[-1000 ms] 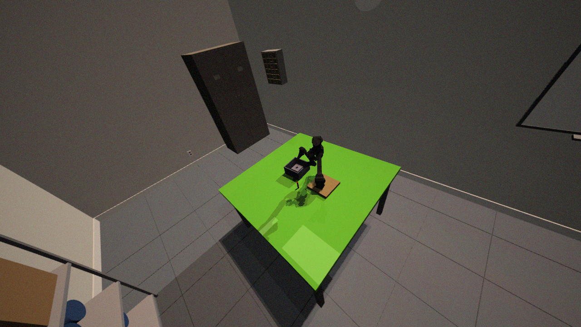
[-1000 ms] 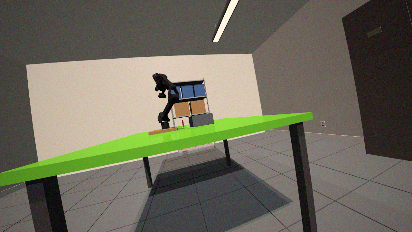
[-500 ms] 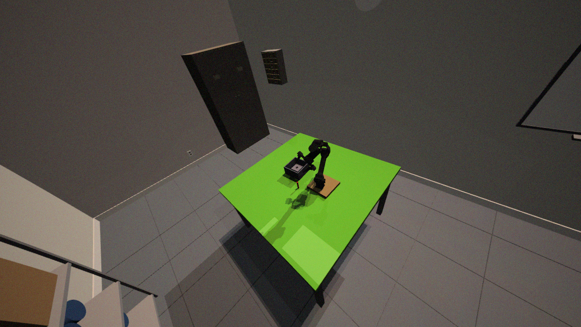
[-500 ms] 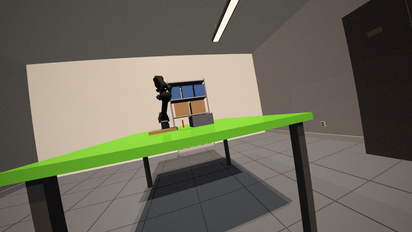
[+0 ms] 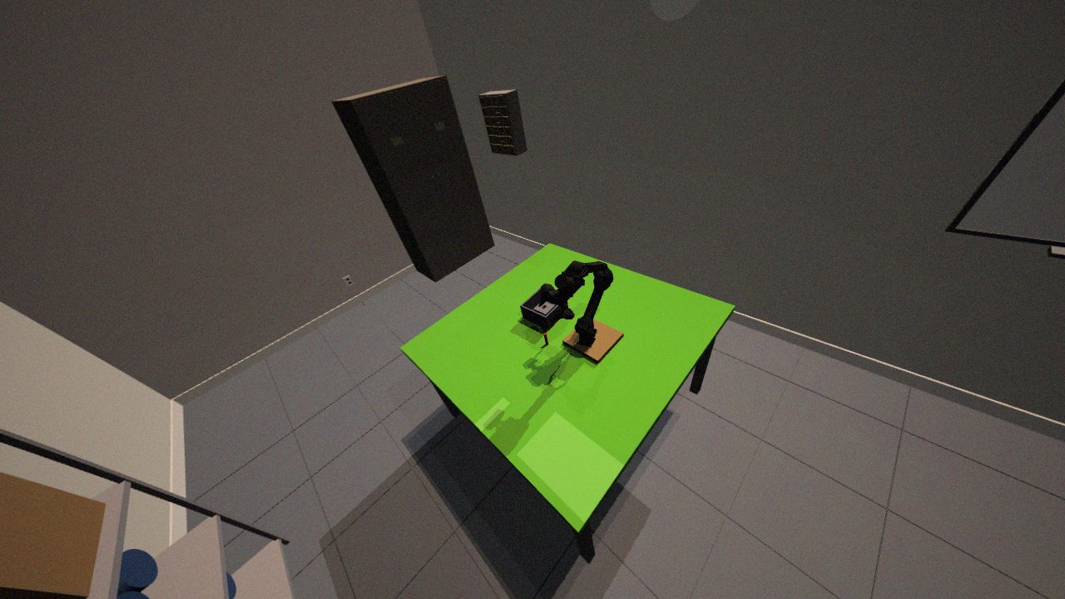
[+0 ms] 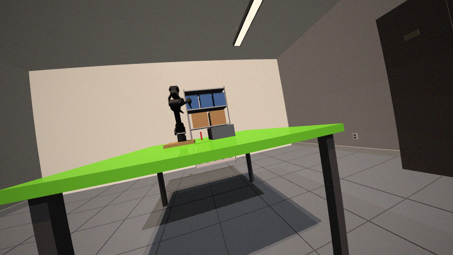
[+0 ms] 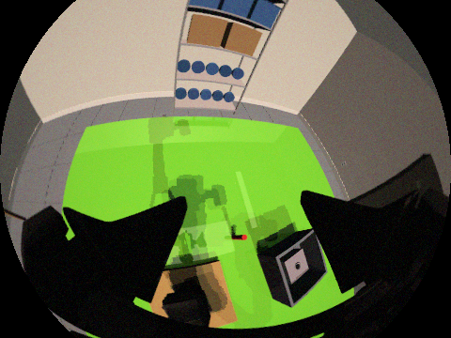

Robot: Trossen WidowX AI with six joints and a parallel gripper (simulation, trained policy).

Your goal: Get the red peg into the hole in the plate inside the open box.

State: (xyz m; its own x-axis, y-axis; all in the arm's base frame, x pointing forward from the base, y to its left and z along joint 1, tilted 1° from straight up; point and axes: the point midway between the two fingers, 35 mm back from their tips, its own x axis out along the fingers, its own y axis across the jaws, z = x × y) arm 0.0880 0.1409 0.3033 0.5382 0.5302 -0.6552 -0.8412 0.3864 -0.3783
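Right now the red peg is 27 cm below my gripper tip, 8 cm ahead of it and 7 cm to the right of it. The rest, counted from my gripper tip: pale plate (26 cm to the right, 26 cm below, 21 cm ahead); dark box (28 cm below, 26 cm to the right, 21 cm ahead).
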